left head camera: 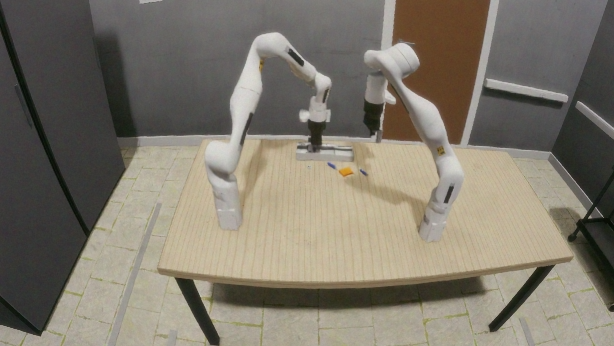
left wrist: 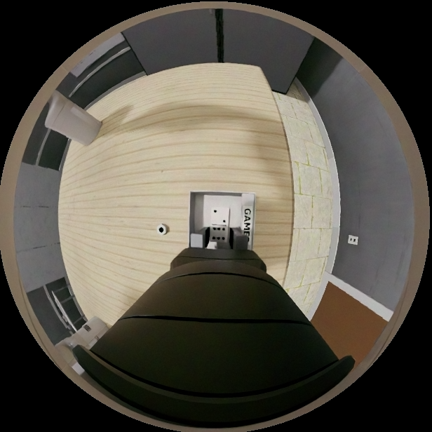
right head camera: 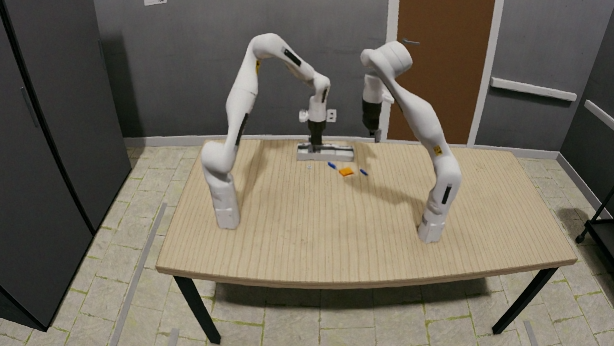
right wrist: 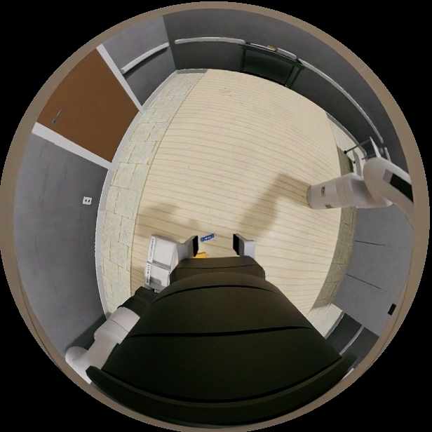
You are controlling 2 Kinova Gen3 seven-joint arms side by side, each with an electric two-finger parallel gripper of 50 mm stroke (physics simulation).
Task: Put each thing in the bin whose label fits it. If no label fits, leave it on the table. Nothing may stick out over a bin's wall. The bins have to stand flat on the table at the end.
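Frame: origin at the left arm's base, x ahead, y left, z up, level; centimetres.
Seen in the pictures: left gripper, fingertip midpoint: [left head camera: 309, 152] [right head camera: 310, 152]; right gripper, fingertip midpoint: [left head camera: 375, 139] [right head camera: 374, 139]; left arm's base at its link origin: [left head camera: 230, 220] [right head camera: 228, 220]; right arm's base at its link origin: [left head camera: 429, 232] [right head camera: 428, 233].
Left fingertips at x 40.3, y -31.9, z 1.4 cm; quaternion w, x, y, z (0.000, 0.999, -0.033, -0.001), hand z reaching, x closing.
Offsets run from my left fingertips to a thing's top centre. Level surfaces: height alone.
A row of joined grey-white bins {dx -0.2, dy -6.7, dz +2.5 cm} [left head camera: 325, 156] [right head camera: 325, 156] [right wrist: 162, 250] stands at the table's back. In the left wrist view the bin [left wrist: 191, 215] labelled GAMES holds a white piece [left wrist: 220, 216] with black pips. My left gripper [left wrist: 219, 234] [left head camera: 315, 148] is open, low over this bin, its fingers apart around the pipped faces. A small white piece with a black dot {dx -9.3, dy +0.8, dz -0.6 cm} [left wrist: 161, 229] [left head camera: 309, 167] lies outside. Two blue things {dx -8.7, dy -9.0, dz +0.0 cm} [left head camera: 331, 165] {dx -13.5, dy -22.0, dz -0.4 cm} [left head camera: 363, 172] and an orange one {dx -12.8, dy -14.4, dz -0.4 cm} [left head camera: 346, 171] [right head camera: 346, 171] lie in front of the bins. My right gripper [right wrist: 215, 241] [left head camera: 376, 135] is open above the table.
In the right wrist view, one blue thing [right wrist: 207, 237] shows between the fingertips, far below, with part of the orange thing [right wrist: 201, 255] beside it. The left arm reaches over the bins from the left. The back wall [left head camera: 200, 75] and a brown door [left head camera: 440, 65] stand behind the table {dz -1.4 cm} [left head camera: 325, 235].
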